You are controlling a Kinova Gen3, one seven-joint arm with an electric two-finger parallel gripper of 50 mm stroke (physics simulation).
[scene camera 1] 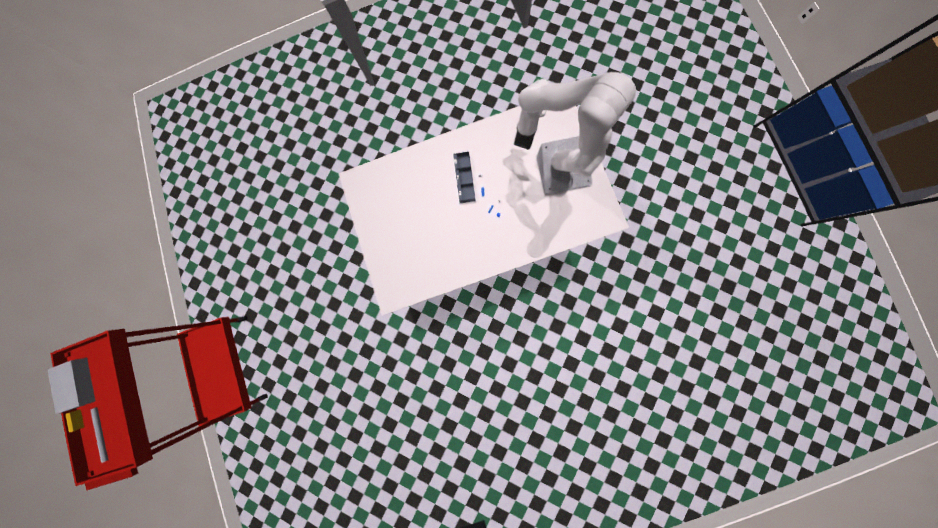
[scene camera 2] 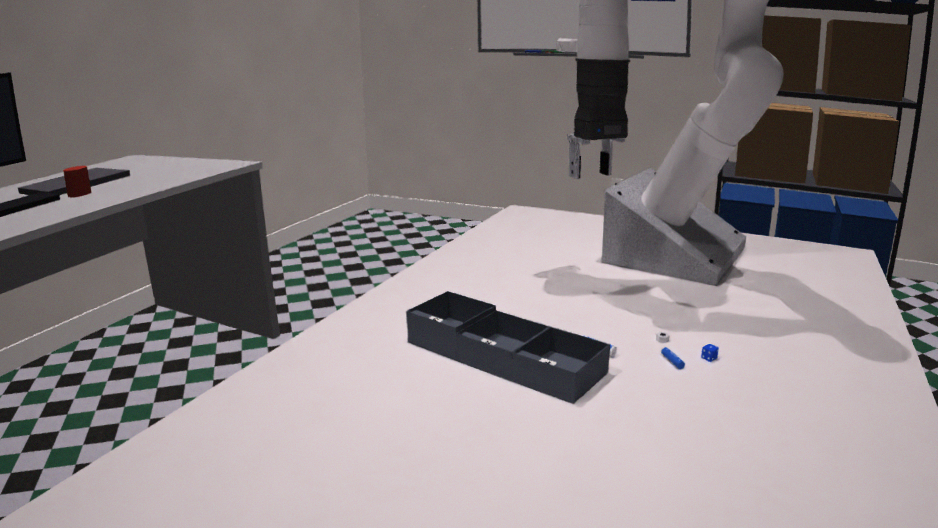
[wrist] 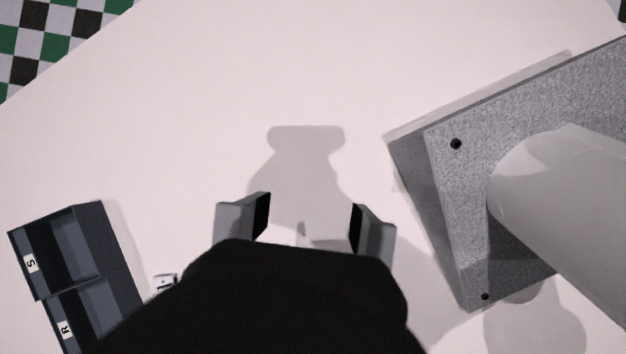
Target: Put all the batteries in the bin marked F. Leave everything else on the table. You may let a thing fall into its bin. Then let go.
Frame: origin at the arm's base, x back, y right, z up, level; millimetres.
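Seen in the pictures: gripper, fingertip midpoint: [scene camera 1: 522, 145] [scene camera 2: 590, 175] [wrist: 309, 215]; arm's base, origin of the base link: [scene camera 1: 560, 160] [scene camera 2: 663, 209] [wrist: 533, 180].
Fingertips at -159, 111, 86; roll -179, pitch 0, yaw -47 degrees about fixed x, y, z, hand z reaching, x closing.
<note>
Pixels of each thing's top centre, then the offset from my fingertips to it, as dx, dy, dz. "spot": a spot on its surface instead. Level surfaces: height alone.
- blue item with a silvery end, middle of its top: [scene camera 2: 598, 341] [scene camera 1: 482, 192] -235, -58, -162
- thin blue cylinder, middle of its top: [scene camera 2: 672, 353] [scene camera 1: 490, 208] -236, -154, -166
- third bin, surface spot: [scene camera 2: 577, 385] spot: -360, -54, -156
- blue die, middle of its top: [scene camera 2: 710, 346] [scene camera 1: 498, 214] -216, -201, -160
- pale nut, middle of its top: [scene camera 2: 662, 334] [scene camera 1: 499, 201] -180, -137, -168
- small metallic piece, middle of its top: [wrist: 163, 283] [scene camera 1: 480, 174] -206, +34, -165
- table, its level: dz -176
My gripper [scene camera 2: 590, 171] [wrist: 309, 215] is open and empty, pointing down high above the table near the arm's base. A blue item with a silvery end [scene camera 1: 483, 191] [scene camera 2: 612, 350], apparently a battery, lies beside the bins, mostly hidden behind them in scene camera 2. A thin blue cylinder [scene camera 1: 490, 209] [scene camera 2: 672, 358] lies farther from the bins; its kind is unclear. Three joined dark bins show. In the wrist view one bin [wrist: 31, 263] is marked S and its neighbour [wrist: 64, 330] R. The third bin [scene camera 2: 577, 385] has a label too small to read.
A blue die [scene camera 1: 498, 214] [scene camera 2: 709, 352] and a pale nut [scene camera 1: 499, 201] [scene camera 2: 662, 337] lie near the thin cylinder. A small metallic piece [scene camera 1: 479, 175] [wrist: 165, 281] lies beside the bins. The arm's grey base [scene camera 2: 630, 242] [wrist: 465, 250] stands on the table [scene camera 1: 420, 242].
</note>
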